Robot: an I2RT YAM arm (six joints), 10 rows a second.
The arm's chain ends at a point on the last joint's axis. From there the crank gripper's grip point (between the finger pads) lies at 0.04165 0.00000 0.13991 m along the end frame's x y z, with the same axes.
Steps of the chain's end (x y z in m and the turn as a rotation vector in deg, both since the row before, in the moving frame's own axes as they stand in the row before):
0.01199 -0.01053 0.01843 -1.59 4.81 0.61
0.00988 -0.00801 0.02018 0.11 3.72 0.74
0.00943 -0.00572 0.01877 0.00 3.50 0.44
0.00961 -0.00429 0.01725 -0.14 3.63 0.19
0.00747 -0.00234 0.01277 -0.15 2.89 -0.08
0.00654 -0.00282 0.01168 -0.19 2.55 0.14
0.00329 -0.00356 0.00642 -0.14 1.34 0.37
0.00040 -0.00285 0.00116 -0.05 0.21 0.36
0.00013 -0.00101 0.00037 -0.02 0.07 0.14
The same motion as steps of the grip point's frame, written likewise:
0.02355 -0.00620 0.01439 -1.59 4.81 0.61
0.01887 -0.00768 0.01718 0.11 3.72 0.74
0.01789 -0.00537 0.01597 0.00 3.50 0.44
0.01838 -0.00380 0.01433 -0.14 3.63 0.19
0.01447 -0.00204 0.01049 -0.15 2.89 -0.08
0.01272 -0.00225 0.00969 -0.19 2.55 0.14
0.00655 -0.00294 0.00541 -0.14 1.34 0.37
0.00091 -0.00246 0.00101 -0.05 0.21 0.36
0.00030 -0.00086 0.00032 -0.02 0.07 0.14

